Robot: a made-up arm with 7 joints.
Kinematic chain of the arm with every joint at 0, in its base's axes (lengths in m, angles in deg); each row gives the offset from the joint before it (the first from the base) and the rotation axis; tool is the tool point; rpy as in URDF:
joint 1: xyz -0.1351 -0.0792 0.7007 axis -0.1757 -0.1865 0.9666
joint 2: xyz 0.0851 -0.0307 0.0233 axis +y
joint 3: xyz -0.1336 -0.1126 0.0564 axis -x
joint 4: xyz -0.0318 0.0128 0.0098 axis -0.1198 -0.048 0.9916
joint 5: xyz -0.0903 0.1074 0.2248 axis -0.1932 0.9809 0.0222
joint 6: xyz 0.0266 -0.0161 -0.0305 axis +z
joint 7: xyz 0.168 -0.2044 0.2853 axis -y
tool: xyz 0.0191 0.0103 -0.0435 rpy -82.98 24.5 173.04
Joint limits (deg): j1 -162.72..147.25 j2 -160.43..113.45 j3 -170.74..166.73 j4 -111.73..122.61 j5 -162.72..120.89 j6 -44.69..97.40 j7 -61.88..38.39
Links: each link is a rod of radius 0.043 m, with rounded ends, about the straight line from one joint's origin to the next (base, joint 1, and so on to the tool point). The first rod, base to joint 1, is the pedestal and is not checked.
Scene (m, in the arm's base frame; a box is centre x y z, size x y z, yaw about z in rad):
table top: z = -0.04
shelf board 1: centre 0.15 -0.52 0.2 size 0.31 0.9 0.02 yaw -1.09
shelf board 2: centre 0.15 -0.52 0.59 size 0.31 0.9 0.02 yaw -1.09
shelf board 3: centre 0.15 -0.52 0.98 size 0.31 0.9 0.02 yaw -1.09
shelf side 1: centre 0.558 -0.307 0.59 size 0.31 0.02 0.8 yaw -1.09
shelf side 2: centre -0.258 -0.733 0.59 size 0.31 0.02 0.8 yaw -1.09
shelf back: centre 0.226 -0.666 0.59 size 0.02 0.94 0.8 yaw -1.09
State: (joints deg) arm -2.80 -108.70 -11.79 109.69 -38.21 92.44 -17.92
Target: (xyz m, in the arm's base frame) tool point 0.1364 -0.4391 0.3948
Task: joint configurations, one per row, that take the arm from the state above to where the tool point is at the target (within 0.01 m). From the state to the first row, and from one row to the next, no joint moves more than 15 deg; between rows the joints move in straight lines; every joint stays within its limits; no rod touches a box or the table.
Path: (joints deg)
1: 6.25 -107.54 -10.93 101.62 -28.46 81.01 -16.17
2: 15.29 -106.39 -10.08 93.56 -18.71 69.58 -14.43
3: 24.34 -105.23 -9.22 85.49 -8.96 58.16 -12.68
4: 33.39 -104.08 -8.36 77.43 0.79 46.73 -10.93
5: 44.93 -105.60 -17.58 78.13 2.39 45.70 -15.33
6: 56.48 -107.13 -26.80 78.84 3.99 44.67 -19.72
7: 68.02 -108.66 -36.02 79.55 5.59 43.64 -24.11
8: 79.57 -110.18 -45.24 80.25 7.19 42.61 -28.50

